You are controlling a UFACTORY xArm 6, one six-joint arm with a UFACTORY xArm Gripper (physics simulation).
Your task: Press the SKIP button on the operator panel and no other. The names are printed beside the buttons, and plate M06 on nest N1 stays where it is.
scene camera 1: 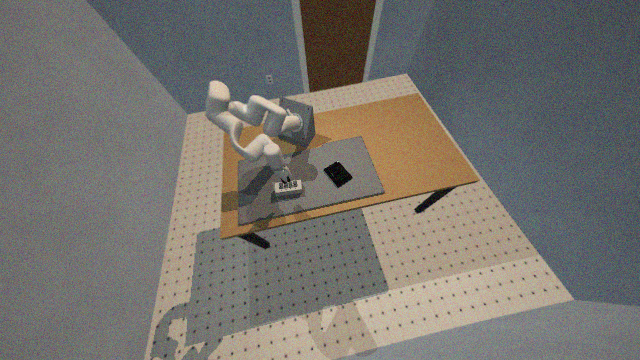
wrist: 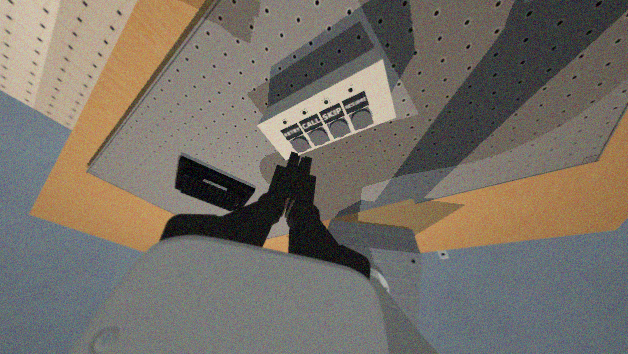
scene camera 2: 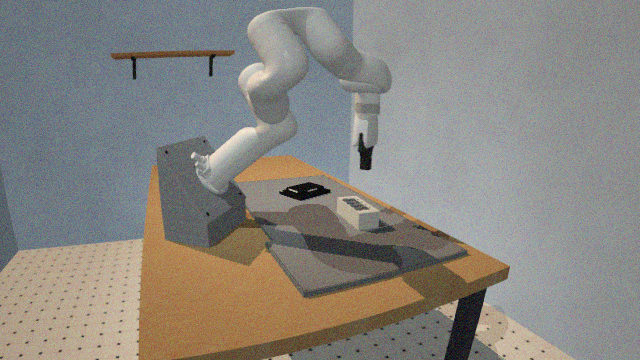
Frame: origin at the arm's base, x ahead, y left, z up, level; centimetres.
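Seen in the pictures: gripper, fingertip midpoint: (scene camera 1: 285, 181) (wrist: 296, 167) (scene camera 2: 365, 169); arm's base, origin of the base link: (scene camera 1: 295, 122) (scene camera 2: 211, 176).
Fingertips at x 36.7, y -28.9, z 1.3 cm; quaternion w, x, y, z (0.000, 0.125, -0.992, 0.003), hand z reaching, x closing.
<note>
Pixels of each thing's top centre, then the offset from my fingertips to it. "pt": a spot on its surface instead. Level surfaces: height alone.
- white operator panel, middle of its top: (wrist: 322, 122) (scene camera 2: 357, 203) (scene camera 1: 288, 185) dx -2.4, dy +0.7, dz -10.4 cm
- SKIP button, middle of its top: (wrist: 339, 129) dx -4.6, dy +0.2, dz -10.4 cm
- CALL button, middle of its top: (wrist: 318, 138) dx -3.3, dy +2.8, dz -10.4 cm
- end button, middle of its top: (wrist: 361, 120) dx -6.0, dy -2.5, dz -10.4 cm
- RETRY button, middle of its top: (wrist: 300, 145) dx -1.9, dy +5.5, dz -10.4 cm
- nest, surface spot: (wrist: 215, 187) pt dx +6.8, dy +29.1, dz -13.3 cm
- grey perforated board, its level: dz -16.0 cm
- wooden table, its level: dz -17.3 cm
The white operator panel (scene camera 1: 288, 191) (scene camera 2: 365, 221) (wrist: 384, 92) stands on the grey board, with four round grey buttons in a row. In the wrist view the SKIP button (wrist: 339, 128) lies between the CALL button (wrist: 318, 136) and an end button (wrist: 361, 118) whose label is blurred; the RETRY button (wrist: 300, 145) is at the other end. My gripper (scene camera 1: 285, 180) (scene camera 2: 366, 168) (wrist: 296, 167) is shut and empty, pointing down, clearly above the panel in scene camera 2. The black plate and nest (scene camera 1: 338, 174) (scene camera 2: 305, 190) (wrist: 215, 187) lie beside the panel; their markings are unreadable.
The grey perforated board (scene camera 1: 367, 181) (scene camera 2: 320, 277) (wrist: 150, 135) lies on the wooden table (scene camera 1: 410, 140) (scene camera 2: 200, 300) (wrist: 110, 100). The arm's grey pedestal (scene camera 1: 309, 122) (scene camera 2: 185, 205) stands behind the board. A wall shelf (scene camera 2: 172, 54) hangs in the background. Arm shadows cross the board.
</note>
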